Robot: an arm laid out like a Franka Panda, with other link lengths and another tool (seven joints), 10 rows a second.
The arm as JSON. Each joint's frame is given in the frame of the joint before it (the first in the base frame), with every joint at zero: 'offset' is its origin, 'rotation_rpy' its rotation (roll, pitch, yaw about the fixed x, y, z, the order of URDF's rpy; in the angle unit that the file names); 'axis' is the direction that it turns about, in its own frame. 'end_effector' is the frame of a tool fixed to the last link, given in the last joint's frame.
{
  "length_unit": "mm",
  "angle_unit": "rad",
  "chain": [
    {
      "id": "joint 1",
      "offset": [
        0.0,
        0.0,
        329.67
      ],
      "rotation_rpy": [
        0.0,
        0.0,
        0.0
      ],
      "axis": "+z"
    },
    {
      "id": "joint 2",
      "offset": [
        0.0,
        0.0,
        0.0
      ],
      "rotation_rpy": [
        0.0,
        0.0,
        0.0
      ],
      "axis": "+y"
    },
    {
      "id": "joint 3",
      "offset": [
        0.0,
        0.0,
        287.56
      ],
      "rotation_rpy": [
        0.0,
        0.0,
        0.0
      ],
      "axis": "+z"
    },
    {
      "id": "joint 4",
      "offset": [
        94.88,
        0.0,
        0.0
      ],
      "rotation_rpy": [
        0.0,
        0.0,
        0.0
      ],
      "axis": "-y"
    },
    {
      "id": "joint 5",
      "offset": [
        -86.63,
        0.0,
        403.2
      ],
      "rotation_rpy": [
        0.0,
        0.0,
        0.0
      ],
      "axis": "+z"
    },
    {
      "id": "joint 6",
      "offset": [
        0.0,
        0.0,
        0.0
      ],
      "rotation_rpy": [
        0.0,
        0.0,
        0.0
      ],
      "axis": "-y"
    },
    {
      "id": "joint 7",
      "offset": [
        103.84,
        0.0,
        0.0
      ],
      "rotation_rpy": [
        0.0,
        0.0,
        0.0
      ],
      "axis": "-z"
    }
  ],
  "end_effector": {
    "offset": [
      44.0,
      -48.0,
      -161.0
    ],
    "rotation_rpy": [
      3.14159,
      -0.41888,
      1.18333
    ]
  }
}
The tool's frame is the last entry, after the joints.
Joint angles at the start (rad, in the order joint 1, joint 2, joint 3, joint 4, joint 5, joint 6, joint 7):
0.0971, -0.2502, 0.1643, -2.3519, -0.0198, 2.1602, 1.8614
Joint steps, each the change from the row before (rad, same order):
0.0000, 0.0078, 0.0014, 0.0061, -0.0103, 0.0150, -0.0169
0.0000, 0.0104, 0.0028, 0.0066, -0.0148, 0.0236, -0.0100
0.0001, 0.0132, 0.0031, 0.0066, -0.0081, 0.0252, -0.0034
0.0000, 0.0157, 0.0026, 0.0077, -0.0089, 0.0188, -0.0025
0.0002, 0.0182, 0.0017, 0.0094, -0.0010, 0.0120, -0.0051
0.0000, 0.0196, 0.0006, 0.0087, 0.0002, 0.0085, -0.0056
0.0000, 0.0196, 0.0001, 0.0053, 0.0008, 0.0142, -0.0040
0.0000, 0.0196, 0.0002, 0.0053, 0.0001, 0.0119, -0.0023
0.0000, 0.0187, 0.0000, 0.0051, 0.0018, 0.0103, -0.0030
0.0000, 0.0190, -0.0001, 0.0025, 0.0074, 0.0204, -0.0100
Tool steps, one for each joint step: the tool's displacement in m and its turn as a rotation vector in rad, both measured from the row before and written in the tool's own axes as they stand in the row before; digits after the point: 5 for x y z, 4 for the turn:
0.00425, -0.00208, 0.00195, 0.0122, 0.0152, -0.0212
0.00472, -0.00344, 0.00270, 0.0122, 0.0224, -0.0183
0.00325, -0.00442, 0.00369, 0.0121, 0.0178, -0.0077
0.00228, -0.00373, 0.00451, 0.0076, 0.0116, -0.0088
0.00104, -0.00352, 0.00520, 0.0073, 0.0014, -0.0058
0.00002, -0.00251, 0.00618, 0.0046, -0.0039, -0.0053
-0.00080, -0.00225, 0.00717, 0.0054, -0.0024, -0.0024
-0.00127, -0.00200, 0.00713, 0.0033, -0.0040, -0.0020
-0.00146, -0.00175, 0.00684, 0.0033, -0.0053, -0.0012
-0.00139, -0.00222, 0.00786, 0.0116, -0.0019, -0.0009

